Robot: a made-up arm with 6 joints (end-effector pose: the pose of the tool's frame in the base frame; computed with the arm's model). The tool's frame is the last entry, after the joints. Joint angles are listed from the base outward.
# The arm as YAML. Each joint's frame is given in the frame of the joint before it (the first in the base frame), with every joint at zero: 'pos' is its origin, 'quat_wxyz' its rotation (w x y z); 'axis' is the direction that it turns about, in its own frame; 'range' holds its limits. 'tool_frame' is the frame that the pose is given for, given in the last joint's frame.
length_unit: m
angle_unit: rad
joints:
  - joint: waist
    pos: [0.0, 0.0, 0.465]
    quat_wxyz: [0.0, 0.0, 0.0, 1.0]
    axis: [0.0, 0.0, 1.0]
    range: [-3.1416, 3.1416]
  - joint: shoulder
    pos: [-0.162, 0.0, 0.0]
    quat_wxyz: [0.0, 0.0, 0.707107, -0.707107]
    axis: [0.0, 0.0, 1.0]
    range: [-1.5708, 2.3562]
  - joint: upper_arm
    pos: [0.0, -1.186, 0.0]
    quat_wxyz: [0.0, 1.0, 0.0, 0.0]
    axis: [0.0, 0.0, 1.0]
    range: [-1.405, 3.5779]
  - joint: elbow
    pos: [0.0, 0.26, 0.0]
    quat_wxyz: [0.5, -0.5, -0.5, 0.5]
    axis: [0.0, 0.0, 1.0]
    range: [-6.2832, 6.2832]
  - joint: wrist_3
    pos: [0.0, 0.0, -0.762]
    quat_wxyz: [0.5, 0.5, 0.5, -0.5]
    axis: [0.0, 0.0, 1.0]
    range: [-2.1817, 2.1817]
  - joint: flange
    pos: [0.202, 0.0, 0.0]
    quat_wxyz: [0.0, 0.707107, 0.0, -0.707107]
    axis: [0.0, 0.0, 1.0]
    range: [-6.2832, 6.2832]
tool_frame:
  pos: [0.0, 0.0, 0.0]
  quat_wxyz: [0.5, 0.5, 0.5, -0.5]
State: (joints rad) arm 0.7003 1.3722 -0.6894 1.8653 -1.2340 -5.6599
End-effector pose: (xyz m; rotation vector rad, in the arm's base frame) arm 1.0445 0.6417 -0.1806 2.0153 -0.5079 -0.9208
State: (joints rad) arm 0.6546 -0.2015 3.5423 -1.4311 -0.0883 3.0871
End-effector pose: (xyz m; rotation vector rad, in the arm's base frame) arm -0.5845 -0.4264 0.8692 1.1851 -1.6922 -2.3293
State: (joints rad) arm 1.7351 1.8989 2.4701 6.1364 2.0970 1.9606
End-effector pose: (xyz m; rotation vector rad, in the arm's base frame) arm -0.2376 1.5890 0.8040 0.5971 -0.9786 -0.8881
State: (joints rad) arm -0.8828 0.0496 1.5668 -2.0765 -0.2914 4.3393
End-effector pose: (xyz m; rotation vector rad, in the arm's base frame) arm 0.0292 0.0444 2.6191 2.2439 0.2454 1.9476
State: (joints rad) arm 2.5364 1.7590 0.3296 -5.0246 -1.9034 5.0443
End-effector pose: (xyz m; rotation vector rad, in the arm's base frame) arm -1.2326 1.0736 -0.4176 -1.6031 -0.7228 0.1928
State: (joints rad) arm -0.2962 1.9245 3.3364 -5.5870 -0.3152 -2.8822
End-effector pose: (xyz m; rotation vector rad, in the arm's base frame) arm 1.1516 -0.3934 1.0298 1.8101 -1.0949 1.0174
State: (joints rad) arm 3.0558 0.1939 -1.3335 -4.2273 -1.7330 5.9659
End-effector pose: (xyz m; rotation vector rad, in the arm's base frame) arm -0.7568 0.2421 0.9154 -1.5070 -2.3375 0.2751
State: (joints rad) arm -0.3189 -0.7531 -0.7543 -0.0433 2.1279 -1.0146
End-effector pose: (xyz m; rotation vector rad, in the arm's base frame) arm 0.0039 -0.0091 1.7608 0.2914 -1.9577 0.8205
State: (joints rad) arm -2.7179 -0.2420 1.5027 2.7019 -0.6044 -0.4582
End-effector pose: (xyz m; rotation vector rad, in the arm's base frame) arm 0.5644 0.3082 2.4677 0.8232 -0.5428 0.9463
